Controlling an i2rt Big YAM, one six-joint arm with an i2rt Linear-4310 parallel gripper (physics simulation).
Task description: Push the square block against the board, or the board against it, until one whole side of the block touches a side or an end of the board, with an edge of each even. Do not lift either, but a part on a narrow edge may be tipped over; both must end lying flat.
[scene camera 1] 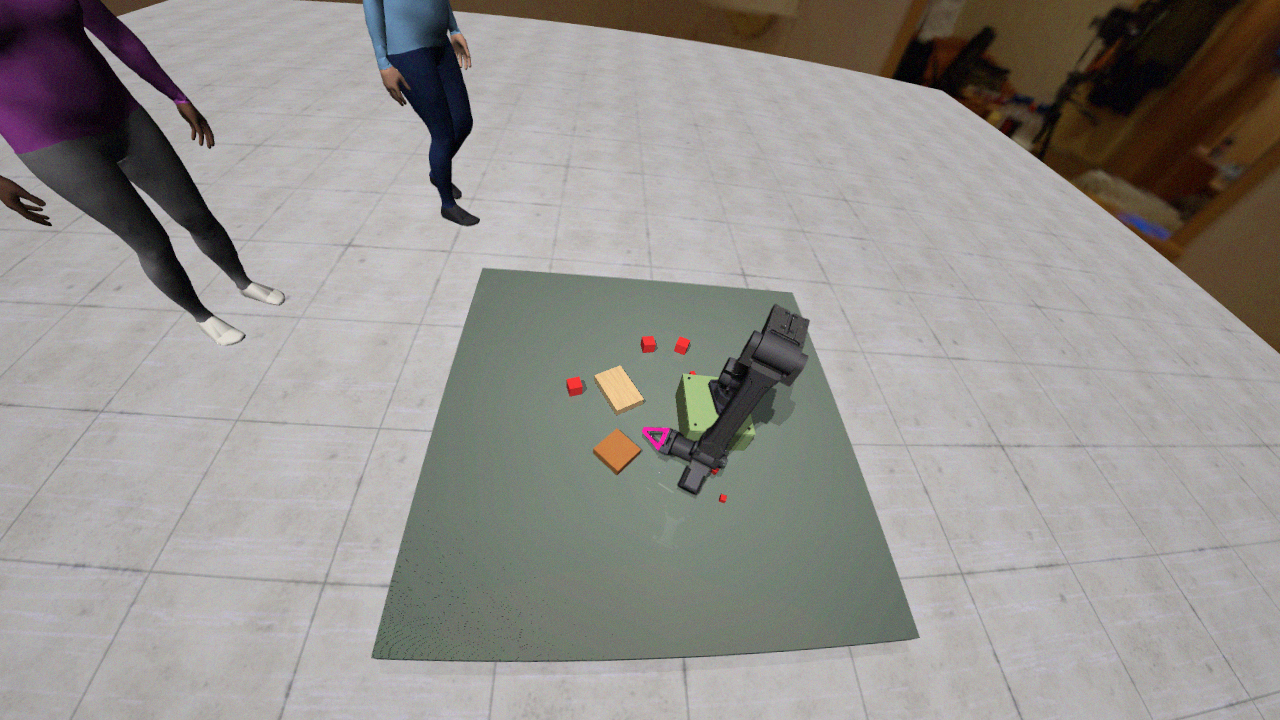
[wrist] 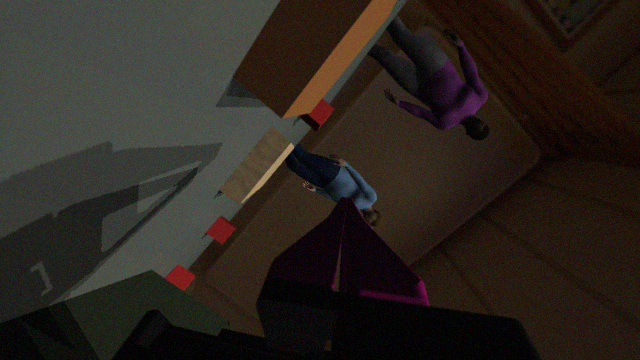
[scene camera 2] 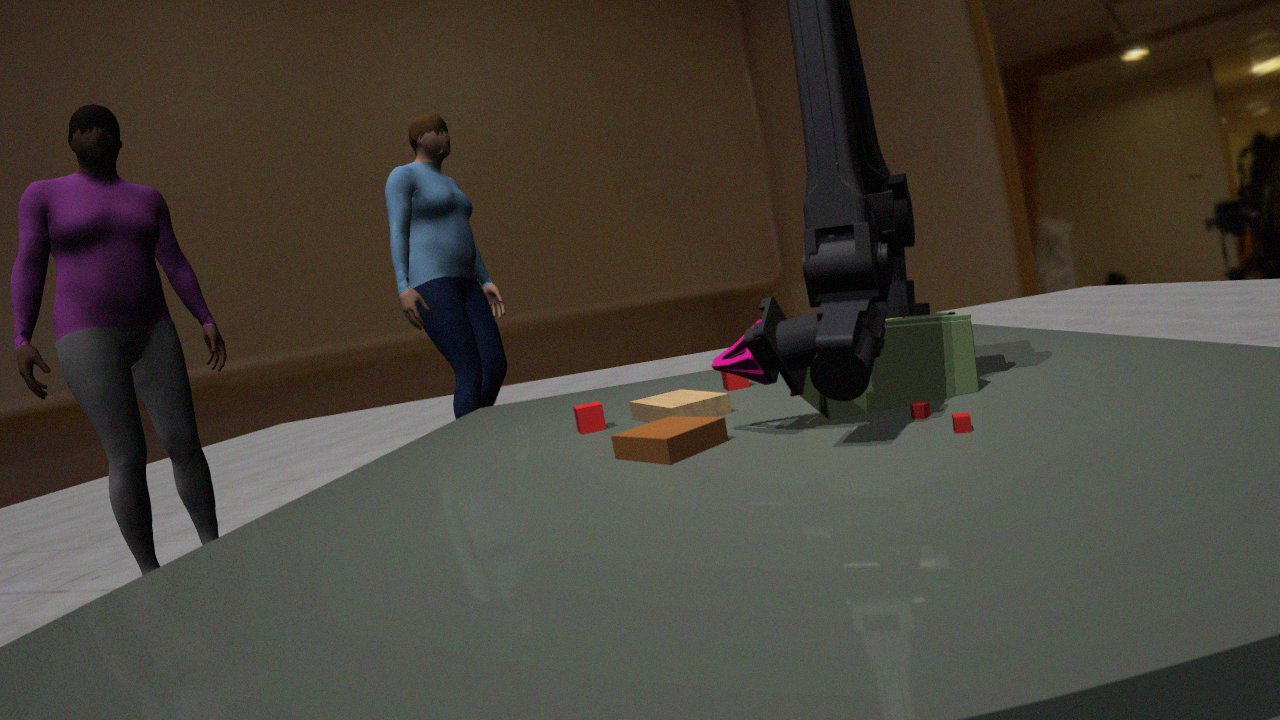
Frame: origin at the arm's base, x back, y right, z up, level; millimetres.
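Where they show: gripper, between the fingertips: (scene camera 1: pixel 642 429) (wrist: pixel 345 205) (scene camera 2: pixel 713 364); arm's base, origin of its link: (scene camera 1: pixel 725 398).
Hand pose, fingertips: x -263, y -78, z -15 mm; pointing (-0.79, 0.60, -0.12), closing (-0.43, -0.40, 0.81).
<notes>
Things, the pixels of their top centre, and the offset from my fingertips. Level surfaces: height alone.
- orange-brown square block, centre of its top: (wrist: pixel 348 54) (scene camera 2: pixel 667 426) (scene camera 1: pixel 617 449) dz -60, dx -69, dy -24 mm
- green-grey mat, height of its surface: dz -89 mm
- pale wooden board, centre of its top: (scene camera 2: pixel 676 397) (wrist: pixel 273 169) (scene camera 1: pixel 618 387) dz -60, dx -39, dy +192 mm
- red cube, centre of its top: (scene camera 2: pixel 587 405) (wrist: pixel 324 120) (scene camera 1: pixel 574 382) dz -49, dx -177, dy +207 mm
The orange-brown square block (scene camera 1: pixel 616 451) (scene camera 2: pixel 669 438) (wrist: pixel 305 55) lies flat on the green-grey mat (scene camera 1: pixel 537 573) (scene camera 2: pixel 626 608). The pale wooden board (scene camera 1: pixel 618 388) (scene camera 2: pixel 682 402) (wrist: pixel 260 165) also lies flat. They are apart, with a narrow gap between the block's near corner and the board's end in scene view 1, and they are turned differently. My gripper (scene camera 1: pixel 648 433) (scene camera 2: pixel 715 365) (wrist: pixel 345 205) is shut and empty, with magenta fingers together. It hangs above the mat, to the right of the block in scene view 1, touching neither part.
A green box (scene camera 1: pixel 696 407) (scene camera 2: pixel 930 362) stands at the arm's base, partly behind the arm. One red cube (scene camera 1: pixel 574 386) (scene camera 2: pixel 589 418) (wrist: pixel 319 114) lies left of the board. Two more red cubes lie beyond the board in scene view 1. Small red cubes (scene camera 2: pixel 920 410) (scene camera 2: pixel 961 422) lie near the box.
</notes>
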